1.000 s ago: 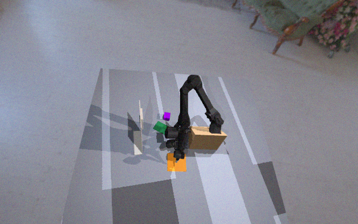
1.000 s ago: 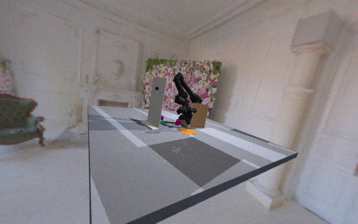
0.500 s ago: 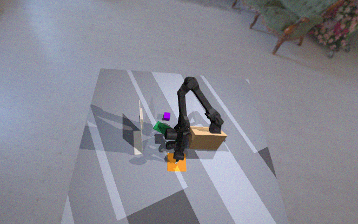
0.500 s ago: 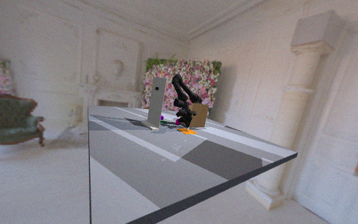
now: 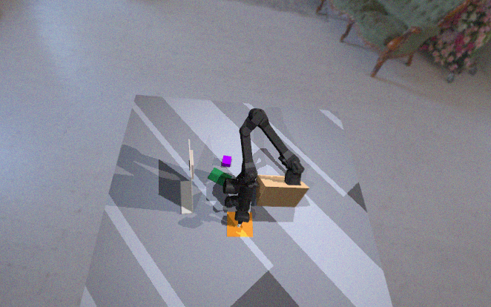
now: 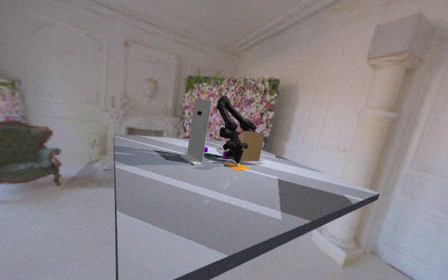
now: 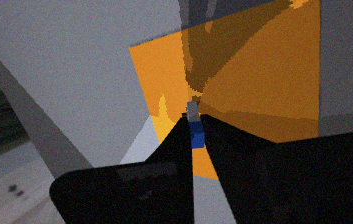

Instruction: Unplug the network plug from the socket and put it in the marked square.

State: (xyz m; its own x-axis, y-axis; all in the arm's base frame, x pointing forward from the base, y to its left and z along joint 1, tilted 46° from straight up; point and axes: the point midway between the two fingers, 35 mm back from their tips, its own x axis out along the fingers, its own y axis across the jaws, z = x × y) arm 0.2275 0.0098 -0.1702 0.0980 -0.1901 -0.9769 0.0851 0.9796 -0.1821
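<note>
My gripper tip is 2 cm above the orange marked square and 1 cm past it. From my gripper tip the other things lie so: upright panel (24 cm ahead, 14 cm above, 13 cm to the right); then blue network plug (right at my gripper tip).
</note>
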